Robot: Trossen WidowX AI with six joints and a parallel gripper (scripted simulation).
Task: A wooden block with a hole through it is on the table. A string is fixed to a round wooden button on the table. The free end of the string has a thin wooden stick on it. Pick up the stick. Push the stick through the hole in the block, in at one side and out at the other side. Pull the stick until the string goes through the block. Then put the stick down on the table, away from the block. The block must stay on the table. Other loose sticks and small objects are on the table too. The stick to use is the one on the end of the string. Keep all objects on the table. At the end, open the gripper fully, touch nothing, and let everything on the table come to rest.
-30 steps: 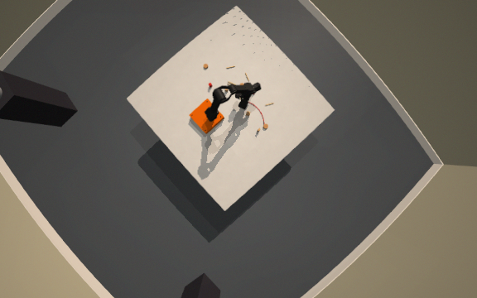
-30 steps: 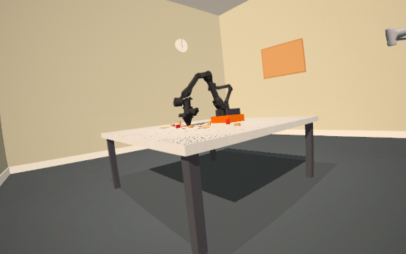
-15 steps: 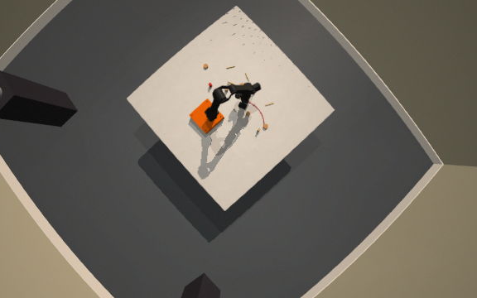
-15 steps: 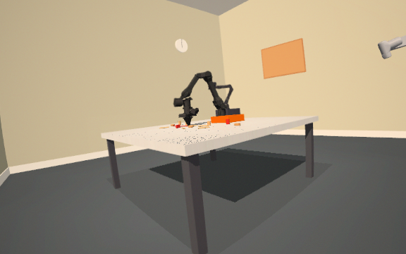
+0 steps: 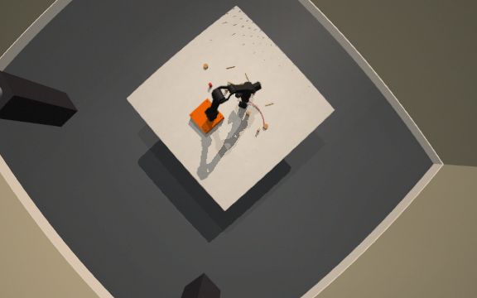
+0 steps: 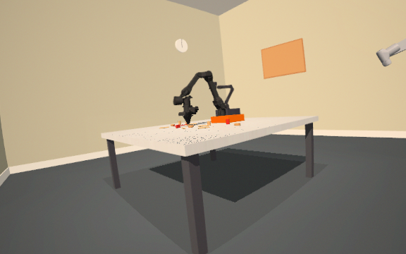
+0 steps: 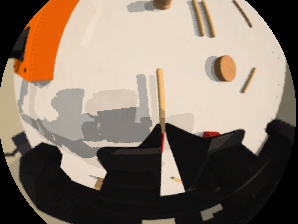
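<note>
The red cube is 10 cm ahead of my gripper tip and 1 cm to the left of it. From my gripper tip the other things lie so: wooden block (10 cm to the right, 6 cm behind); then round wooden button (27 cm to the right, 1 cm below, 1 cm behind); then thin wooden stick (1 cm to the left, 1 cm behind).
</note>
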